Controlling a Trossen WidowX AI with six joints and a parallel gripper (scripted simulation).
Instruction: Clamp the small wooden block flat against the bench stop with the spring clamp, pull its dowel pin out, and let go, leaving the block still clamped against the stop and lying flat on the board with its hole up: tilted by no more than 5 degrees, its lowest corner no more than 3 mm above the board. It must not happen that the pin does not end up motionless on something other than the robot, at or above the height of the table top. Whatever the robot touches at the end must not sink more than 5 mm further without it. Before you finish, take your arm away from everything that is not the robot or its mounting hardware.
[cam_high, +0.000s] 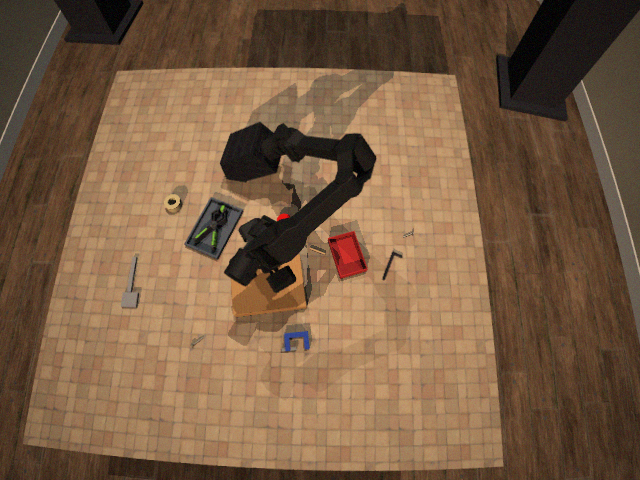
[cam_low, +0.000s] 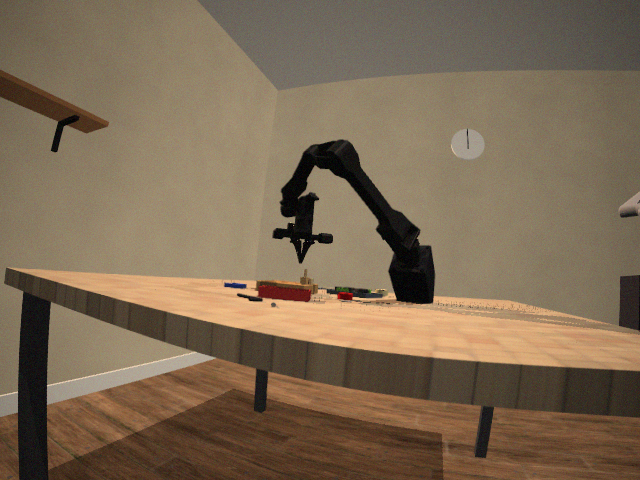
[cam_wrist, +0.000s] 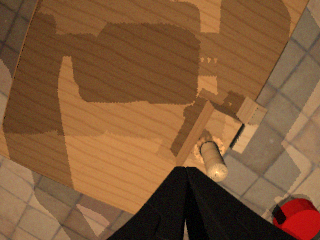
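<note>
Right now the dowel pin is 8 cm below my hand, 2 cm behind it and 1 cm to the right of it. From my hand the other things lie so: small wooden block: 9 cm below, 2 cm behind, 1 cm to the right; then wooden board: 12 cm below, 4 cm ahead, 1 cm to the right; then red knob: 16 cm behind, 12 cm below.
</note>
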